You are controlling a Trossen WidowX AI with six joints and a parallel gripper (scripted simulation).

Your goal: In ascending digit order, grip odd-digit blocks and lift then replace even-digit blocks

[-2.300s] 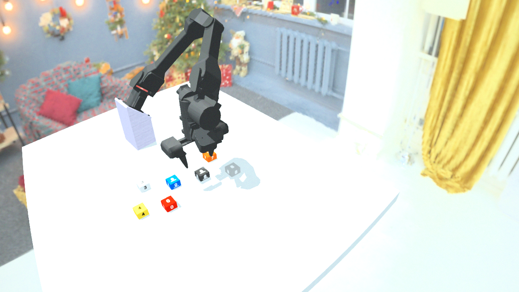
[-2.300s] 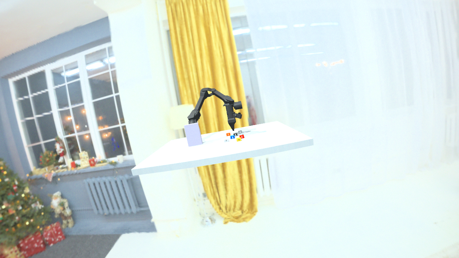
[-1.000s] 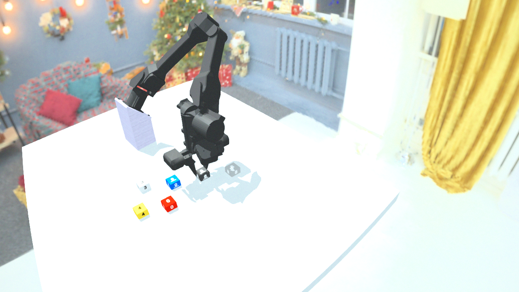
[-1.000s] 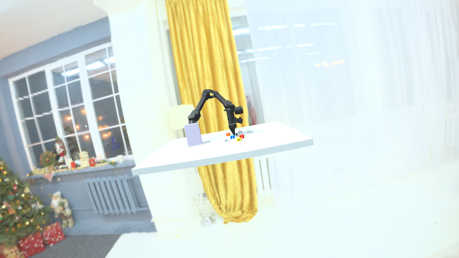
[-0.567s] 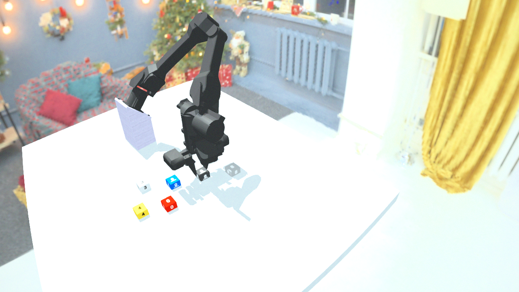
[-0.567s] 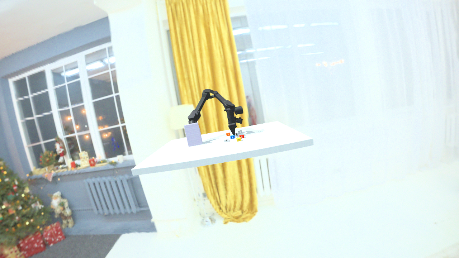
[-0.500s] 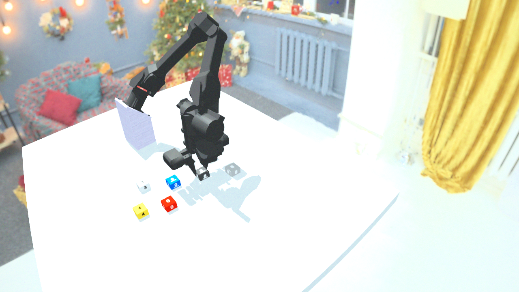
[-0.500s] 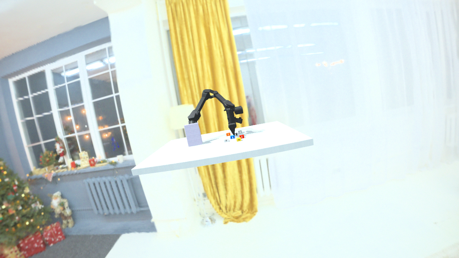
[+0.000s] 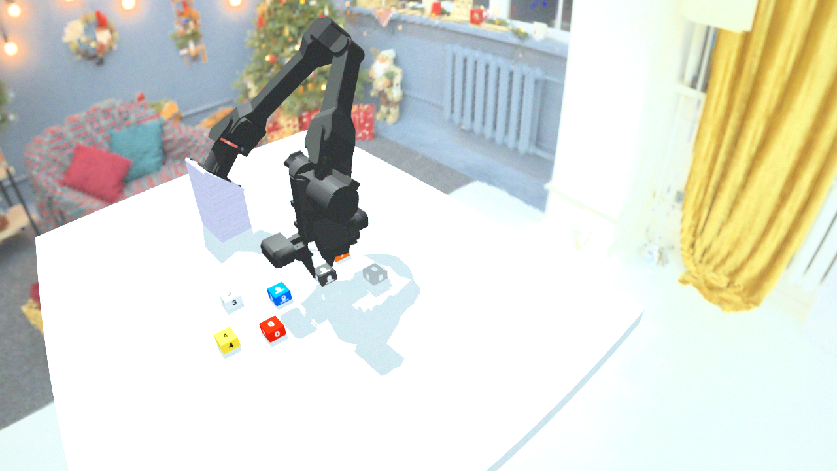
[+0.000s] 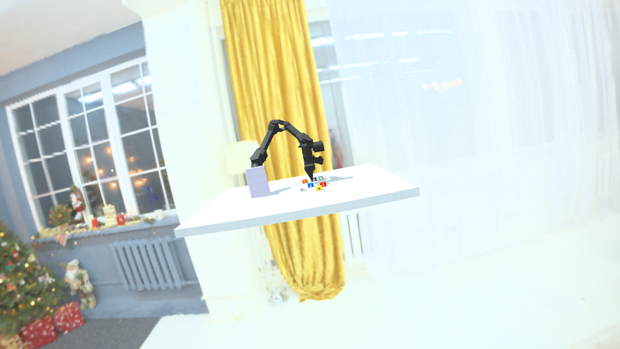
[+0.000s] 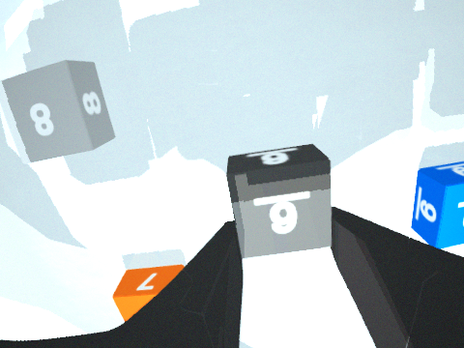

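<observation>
Right now the dark grey block marked 6 is 10 mm ahead of my gripper tip. From my gripper tip the other things lie so: grey block marked 8: 60 mm ahead, 80 mm to the left, 10 mm below; then orange block marked 7: 40 mm behind, 70 mm to the left, 10 mm below; then blue block: 20 mm behind, 80 mm to the right, 10 mm below.
</observation>
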